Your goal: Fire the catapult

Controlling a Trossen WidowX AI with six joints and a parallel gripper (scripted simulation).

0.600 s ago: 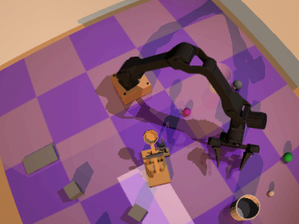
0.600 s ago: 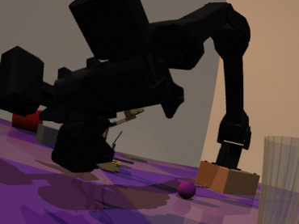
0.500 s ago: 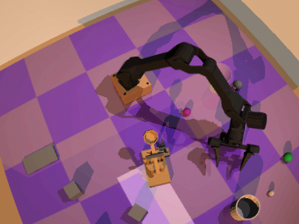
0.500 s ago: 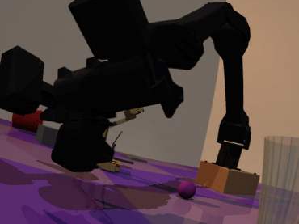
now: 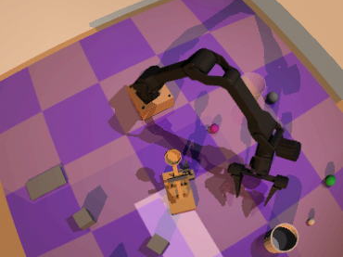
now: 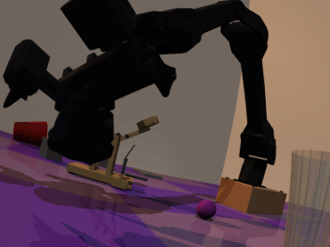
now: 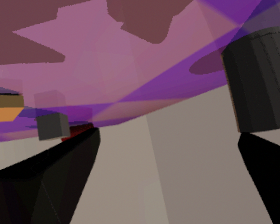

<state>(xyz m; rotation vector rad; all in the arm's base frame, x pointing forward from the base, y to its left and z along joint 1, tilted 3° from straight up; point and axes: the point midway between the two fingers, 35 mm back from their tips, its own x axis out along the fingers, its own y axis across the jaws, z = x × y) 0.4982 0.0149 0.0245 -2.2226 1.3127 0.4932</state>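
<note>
My gripper tip is 21 cm past the catapult, 9 cm to the left of it and 1 cm above it. Also, from my gripper tip: white mug 16 cm ahead, 1 cm to the right, 5 cm below; purple ball 28 cm behind, 11 cm to the left, 7 cm below; pale ball 20 cm ahead, 13 cm to the left, 7 cm below.
</note>
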